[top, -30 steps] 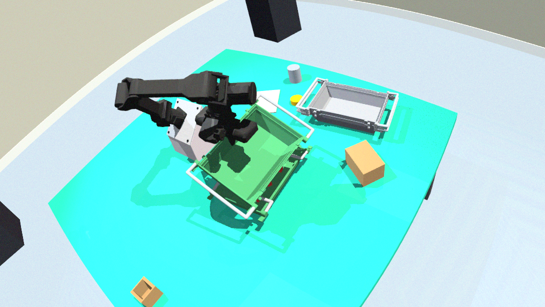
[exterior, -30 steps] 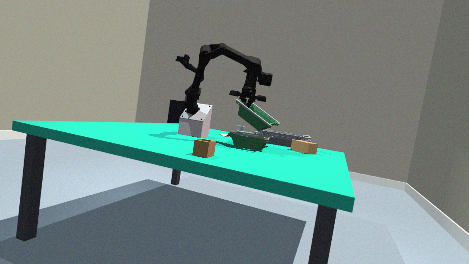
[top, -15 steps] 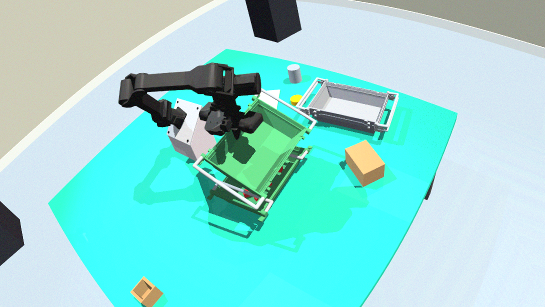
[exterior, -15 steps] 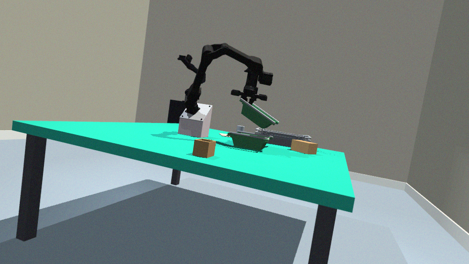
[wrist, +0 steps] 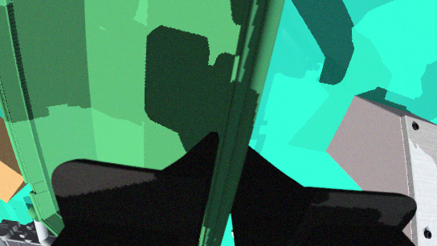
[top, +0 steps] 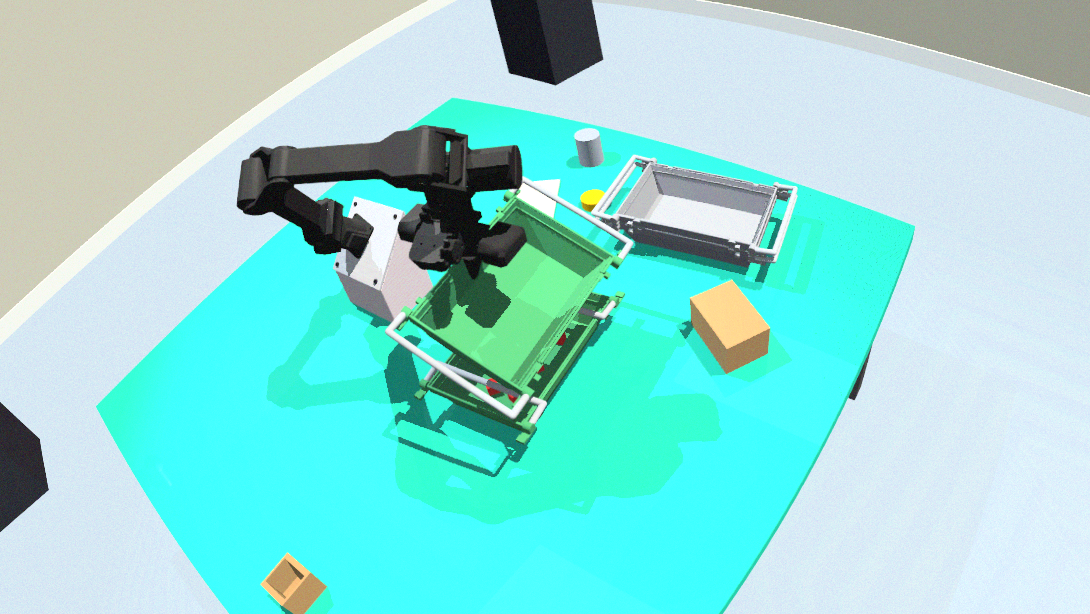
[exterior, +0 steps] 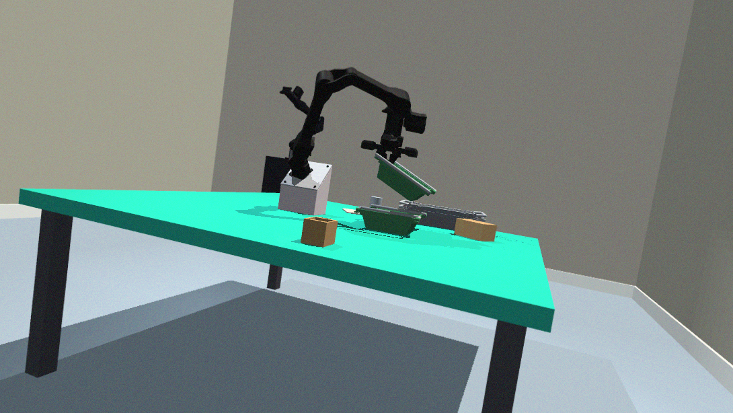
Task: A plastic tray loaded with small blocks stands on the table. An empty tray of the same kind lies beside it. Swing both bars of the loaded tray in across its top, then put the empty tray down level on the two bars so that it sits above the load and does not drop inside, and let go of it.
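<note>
My gripper tip is now 80 mm short of the green tray and 20 mm to the right of it. Round my gripper tip: grey cylinder (490 mm to the left, 260 mm behind, 140 mm below); then white card (310 mm to the left, 260 mm behind, 180 mm below); then yellow disc (380 mm to the left, 170 mm below, 150 mm behind).
</note>
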